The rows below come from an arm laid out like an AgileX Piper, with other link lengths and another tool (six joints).
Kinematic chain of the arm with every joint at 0, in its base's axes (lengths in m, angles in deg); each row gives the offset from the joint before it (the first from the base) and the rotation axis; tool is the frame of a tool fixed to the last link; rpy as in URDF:
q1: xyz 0 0 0.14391 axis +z
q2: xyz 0 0 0 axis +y
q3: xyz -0.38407 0 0.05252 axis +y
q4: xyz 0.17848 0 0.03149 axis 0.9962 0 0.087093
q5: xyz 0 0 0 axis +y
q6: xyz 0.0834 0 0.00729 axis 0.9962 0 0.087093
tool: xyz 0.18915 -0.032 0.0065 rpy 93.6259 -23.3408 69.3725
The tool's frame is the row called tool.
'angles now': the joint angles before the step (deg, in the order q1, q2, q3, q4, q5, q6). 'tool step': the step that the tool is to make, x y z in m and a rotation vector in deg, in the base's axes. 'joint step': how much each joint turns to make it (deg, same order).
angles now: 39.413 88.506 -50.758 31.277 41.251 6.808
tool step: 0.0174 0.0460 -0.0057 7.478 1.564 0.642
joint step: -1.429 5.549 -0.105 16.521 -3.290 -15.731
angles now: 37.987 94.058 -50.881 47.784 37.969 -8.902
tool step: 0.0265 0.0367 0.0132 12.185 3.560 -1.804
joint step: -6.968 4.848 -0.026 21.775 5.560 -20.892
